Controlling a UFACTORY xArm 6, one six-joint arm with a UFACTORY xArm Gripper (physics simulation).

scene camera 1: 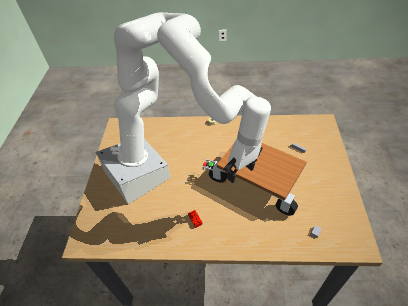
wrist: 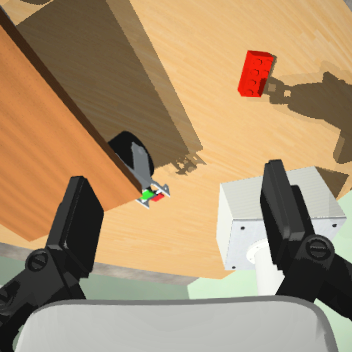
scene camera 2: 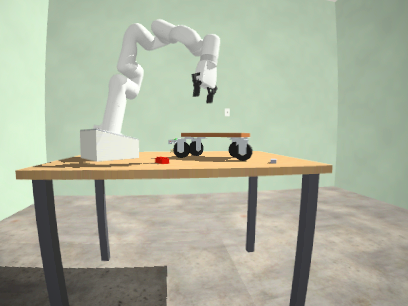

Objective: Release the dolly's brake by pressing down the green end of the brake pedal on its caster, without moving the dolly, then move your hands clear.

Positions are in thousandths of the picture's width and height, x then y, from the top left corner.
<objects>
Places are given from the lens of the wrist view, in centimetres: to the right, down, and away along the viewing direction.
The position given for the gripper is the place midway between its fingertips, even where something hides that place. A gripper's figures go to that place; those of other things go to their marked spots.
gripper (wrist: 499, 530): 0, 0, 14
dolly (wrist: 155, 399): -12, -4, 27
red brick (wrist: 729, 189): 11, -15, 36
The marked spots on the dolly and the red brick are 28 cm apart.
</objects>
